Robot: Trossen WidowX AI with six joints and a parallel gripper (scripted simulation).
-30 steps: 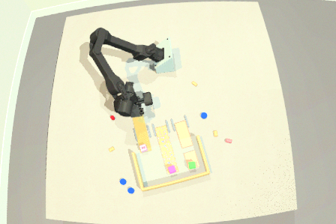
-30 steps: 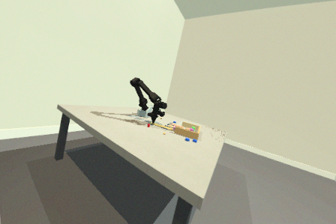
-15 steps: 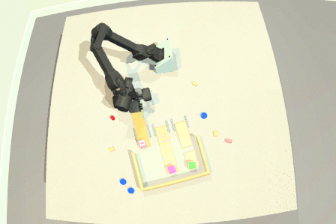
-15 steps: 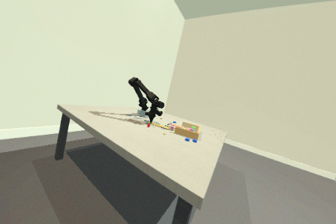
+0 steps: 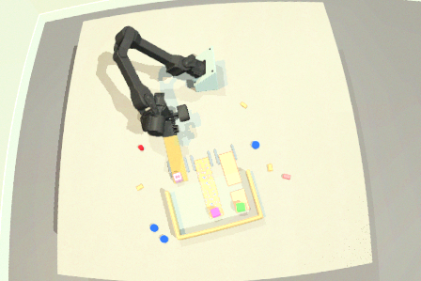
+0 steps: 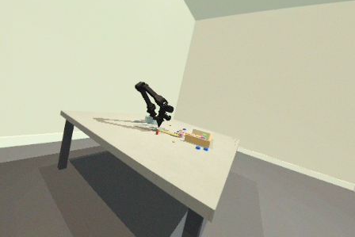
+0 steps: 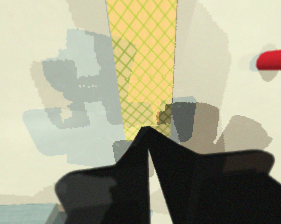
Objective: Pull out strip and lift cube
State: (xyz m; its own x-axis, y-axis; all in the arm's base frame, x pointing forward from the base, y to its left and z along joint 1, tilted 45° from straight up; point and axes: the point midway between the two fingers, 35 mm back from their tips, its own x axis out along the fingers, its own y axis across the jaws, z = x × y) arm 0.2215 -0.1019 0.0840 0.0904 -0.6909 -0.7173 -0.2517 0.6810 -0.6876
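Now: the cross-hatched strip 10 cm ahead of my gripper tip, 2 cm to the left of it and 2 cm below it. The rest, counted from my gripper tip: pink block (22 cm ahead, 46 cm to the left, 2 cm below); then red peg (9 cm ahead, 11 cm to the right, 1 cm below); then orange strip (17 cm ahead, 24 cm to the left, 2 cm below).
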